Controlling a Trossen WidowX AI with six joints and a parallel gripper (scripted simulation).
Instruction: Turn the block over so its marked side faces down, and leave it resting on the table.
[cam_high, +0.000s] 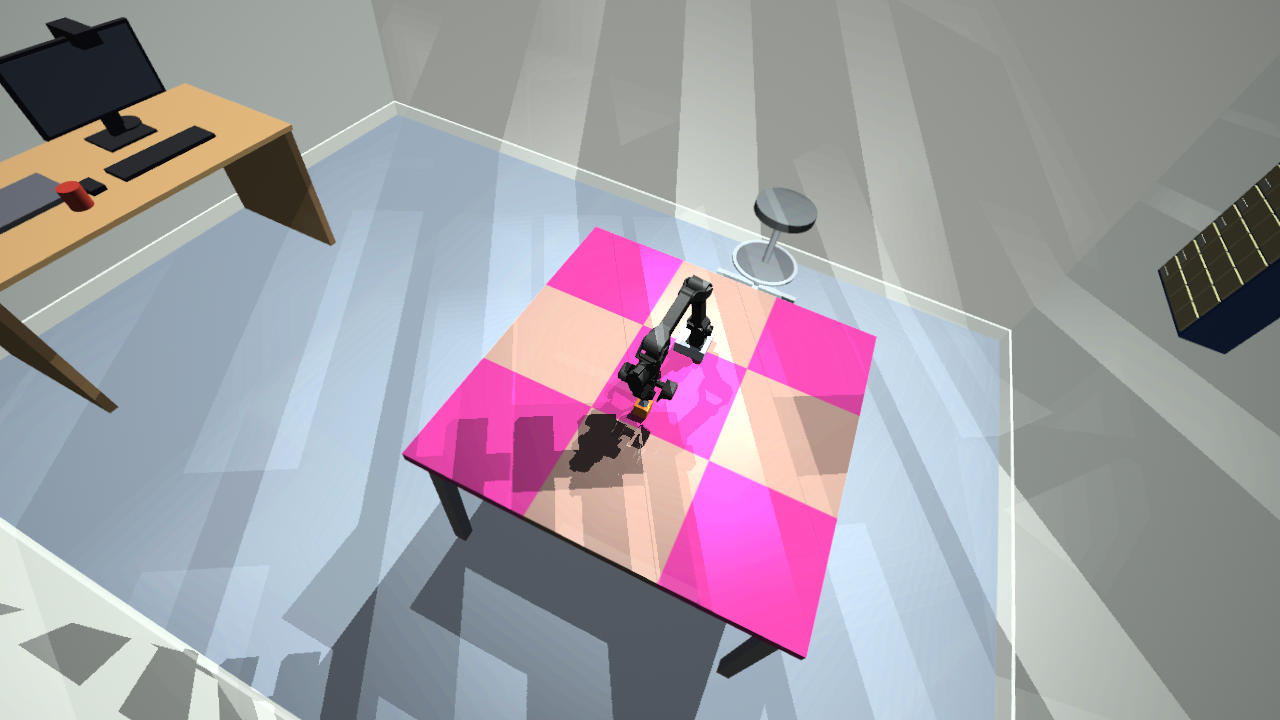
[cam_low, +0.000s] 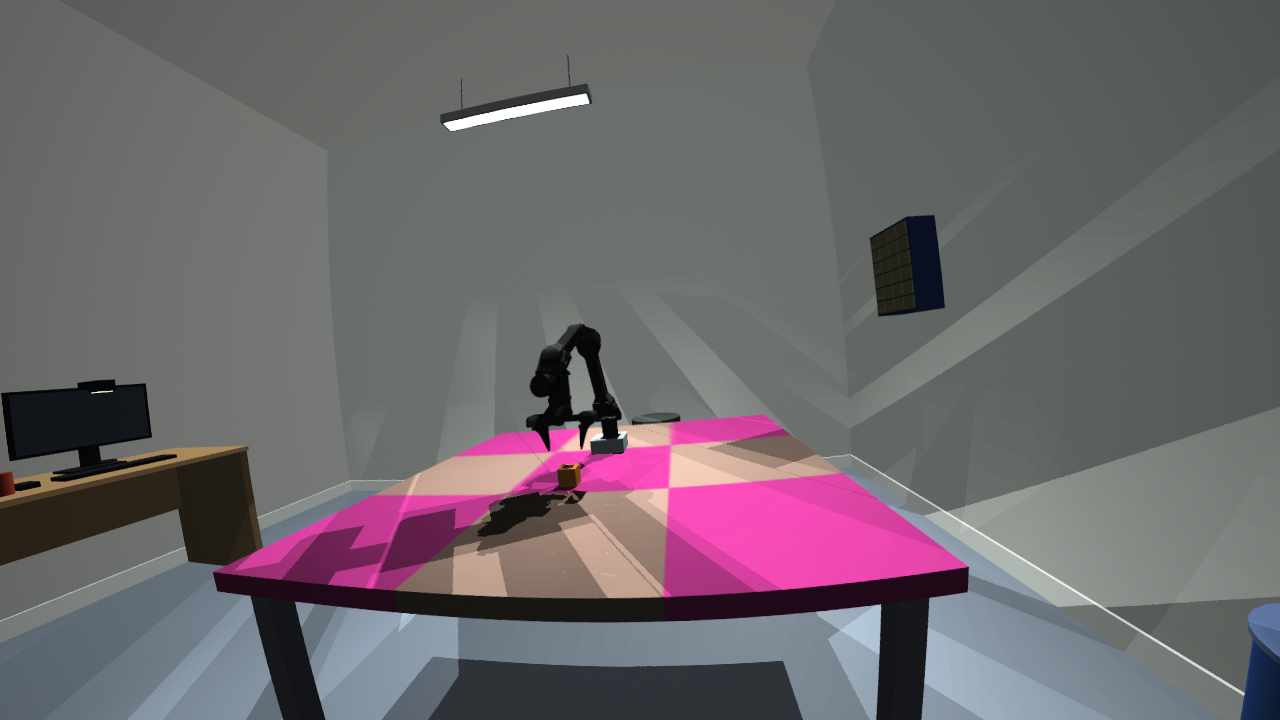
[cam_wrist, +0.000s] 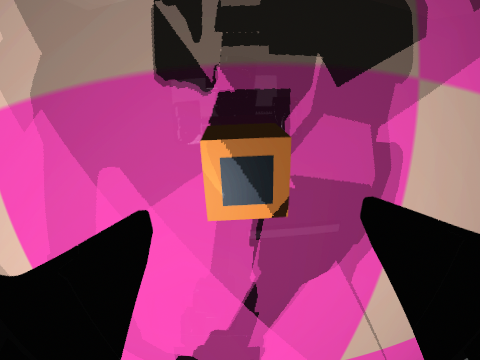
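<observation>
The orange block is 1 cm behind my gripper tip and 6 cm below it.
</observation>
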